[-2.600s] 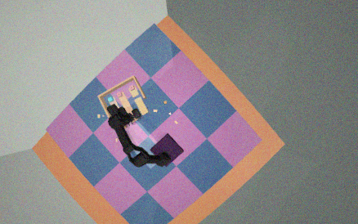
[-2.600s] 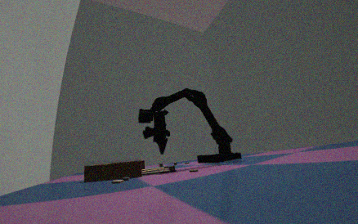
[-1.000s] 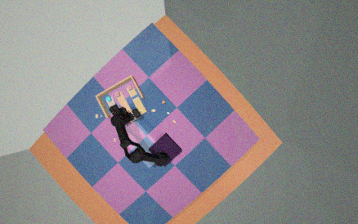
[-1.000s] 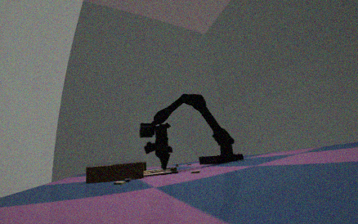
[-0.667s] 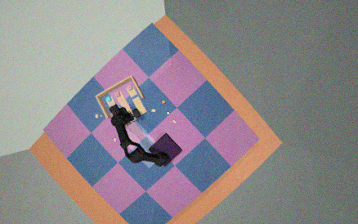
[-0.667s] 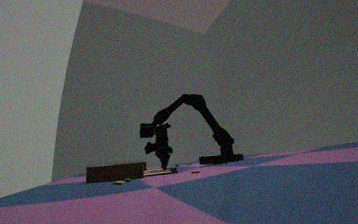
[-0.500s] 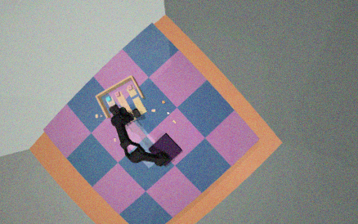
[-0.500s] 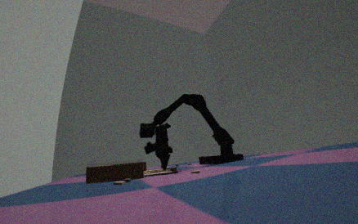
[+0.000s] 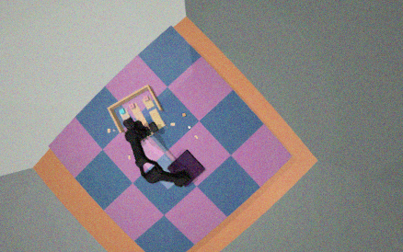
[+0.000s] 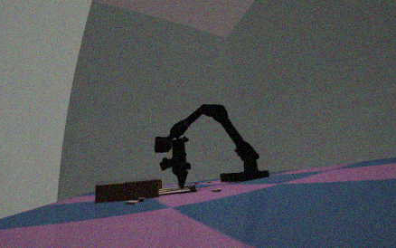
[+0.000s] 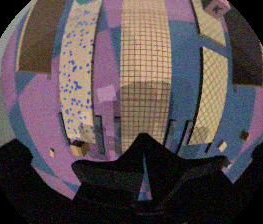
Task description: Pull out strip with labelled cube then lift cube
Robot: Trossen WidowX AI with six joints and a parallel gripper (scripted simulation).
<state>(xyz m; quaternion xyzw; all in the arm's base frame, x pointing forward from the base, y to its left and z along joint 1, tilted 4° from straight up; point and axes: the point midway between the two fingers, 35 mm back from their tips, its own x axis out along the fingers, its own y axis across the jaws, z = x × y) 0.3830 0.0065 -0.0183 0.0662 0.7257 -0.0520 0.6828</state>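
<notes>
Now: gripper tip 3 cm short of the strip and 11 cm to the left of it.
</notes>
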